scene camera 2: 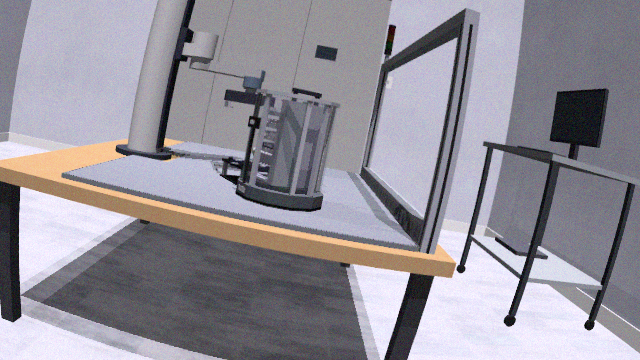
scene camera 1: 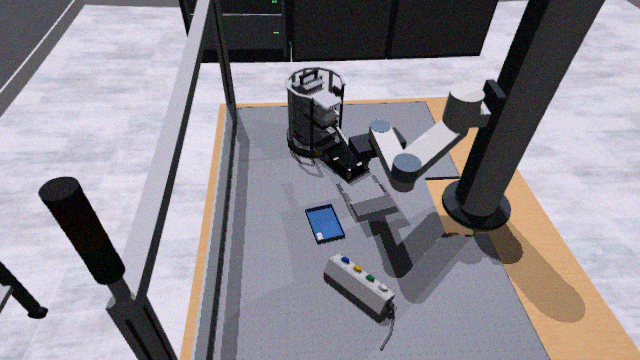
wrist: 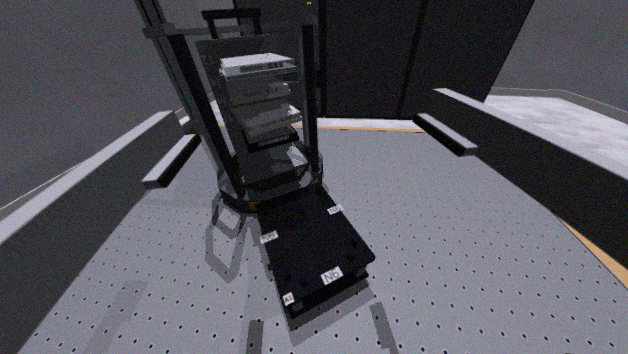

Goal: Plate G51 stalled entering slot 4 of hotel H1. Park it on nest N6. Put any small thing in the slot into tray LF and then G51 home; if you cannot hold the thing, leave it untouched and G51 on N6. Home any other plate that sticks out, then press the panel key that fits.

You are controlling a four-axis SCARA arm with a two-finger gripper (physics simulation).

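Places are measured from the arm's base along level axes (x up, y back, z right), in millimetres.
Pixels of known places: gripper, between the fingertips: (scene camera 2: 253, 108) (scene camera 1: 357, 124) (wrist: 309, 113); arm's base, origin of its link: (scene camera 2: 143, 154) (scene camera 1: 474, 204).
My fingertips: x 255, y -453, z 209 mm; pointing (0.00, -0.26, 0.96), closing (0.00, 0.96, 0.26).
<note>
Ahead of a thing's pixels: the offset from my fingertips to its top centre. "spot": to the spot under its first point.
Hotel H1 {dz +220, dx +77, dy -143 mm} (scene camera 1: 312, 130) (scene camera 2: 287, 197) (wrist: 309, 90) stands at the mat's far end with stacked plates. In the wrist view its top plate {dz +168, dx +15, dy -110 mm} (wrist: 260, 64), labelled roughly "G5", juts toward me; its last digit is unclear. A lower plate {dz +178, dx -50, dy -117 mm} (wrist: 275, 120) also juts out, looking slightly skewed. No small thing can be made out in the slots. Nest N6 {dz +38, dx -172, dy -23 mm} (scene camera 1: 350, 162) (wrist: 320, 232) stands before the hotel, its top bare. My gripper (wrist: 309, 113) is wide open and empty, above and short of the nest. Blue tray LF {dz -280, dx -225, dy -145 mm} (scene camera 1: 325, 222) lies nearer. The key panel {dz -556, dx -158, dy -62 mm} (scene camera 1: 357, 287) has blue, yellow, green and white keys.
The arm's column (scene camera 1: 492, 150) (scene camera 2: 155, 80) rises from the table's side. A framed clear screen (scene camera 1: 172, 130) (scene camera 2: 435, 150) runs along the opposite edge. A cable {spot: dz -706, dx -235, dy +9 mm} (scene camera 1: 389, 332) trails from the panel. A cart (scene camera 2: 545, 205) stands beyond the screen.
</note>
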